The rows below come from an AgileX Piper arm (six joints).
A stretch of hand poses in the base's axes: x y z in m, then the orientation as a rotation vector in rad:
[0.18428, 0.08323, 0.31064, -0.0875, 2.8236, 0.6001]
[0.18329, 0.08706, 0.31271, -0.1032, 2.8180, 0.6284]
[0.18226, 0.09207, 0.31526, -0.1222, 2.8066, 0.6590]
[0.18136, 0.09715, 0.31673, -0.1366, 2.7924, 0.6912]
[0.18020, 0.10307, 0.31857, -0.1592, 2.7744, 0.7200]
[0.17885, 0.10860, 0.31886, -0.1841, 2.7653, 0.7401]
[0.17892, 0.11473, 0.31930, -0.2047, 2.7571, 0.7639]
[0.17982, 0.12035, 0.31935, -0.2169, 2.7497, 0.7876]
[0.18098, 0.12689, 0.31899, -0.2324, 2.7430, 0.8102]
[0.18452, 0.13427, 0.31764, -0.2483, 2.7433, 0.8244]
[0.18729, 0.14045, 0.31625, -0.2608, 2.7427, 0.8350]
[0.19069, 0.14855, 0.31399, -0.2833, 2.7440, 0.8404]
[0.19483, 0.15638, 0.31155, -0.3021, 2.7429, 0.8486]
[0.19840, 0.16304, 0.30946, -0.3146, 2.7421, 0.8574]
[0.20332, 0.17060, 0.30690, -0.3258, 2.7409, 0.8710]
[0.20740, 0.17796, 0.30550, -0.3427, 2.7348, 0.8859]
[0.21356, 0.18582, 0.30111, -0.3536, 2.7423, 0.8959]
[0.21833, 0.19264, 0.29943, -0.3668, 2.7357, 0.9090]
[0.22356, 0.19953, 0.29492, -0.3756, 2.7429, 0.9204]
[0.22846, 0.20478, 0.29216, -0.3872, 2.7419, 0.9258]
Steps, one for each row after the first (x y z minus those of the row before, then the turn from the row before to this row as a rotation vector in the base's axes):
[-0.00099, 0.00383, 0.00207, 0.0182, -0.0012, 0.0132]
[-0.00103, 0.00501, 0.00255, 0.0205, -0.0062, 0.0149]
[-0.00090, 0.00508, 0.00147, 0.0226, -0.0075, 0.0116]
[-0.00116, 0.00592, 0.00184, 0.0204, -0.0125, 0.0162]
[-0.00135, 0.00553, 0.00029, 0.0126, -0.0063, 0.0182]
[0.00007, 0.00613, 0.00044, 0.0152, -0.0036, 0.0161]
[0.00090, 0.00562, 0.00005, 0.0158, -0.0016, 0.0107]
[0.00116, 0.00654, -0.00036, 0.0145, -0.0014, 0.0129]
[0.00354, 0.00738, -0.00135, 0.0073, 0.0026, 0.0131]
[0.00277, 0.00618, -0.00139, 0.0056, 0.0012, 0.0101]
[0.00340, 0.00810, -0.00226, 0.0008, 0.0003, 0.0163]
[0.00414, 0.00783, -0.00244, 0.0036, -0.0005, 0.0139]
[0.00357, 0.00666, -0.00209, 0.0045, 0.0008, 0.0098]
[0.00492, 0.00756, -0.00256, 0.0076, 0.0023, 0.0096]
[0.00408, 0.00736, -0.00140, 0.0093, -0.0022, 0.0128]
[0.00616, 0.00786, -0.00439, 0.0027, 0.0091, 0.0104]
[0.00477, 0.00682, -0.00168, 0.0088, -0.0027, 0.0099]
[0.00523, 0.00689, -0.00451, 0.0037, 0.0096, 0.0092]
[0.00490, 0.00525, -0.00276, 0.0025, -0.0001, 0.0085]

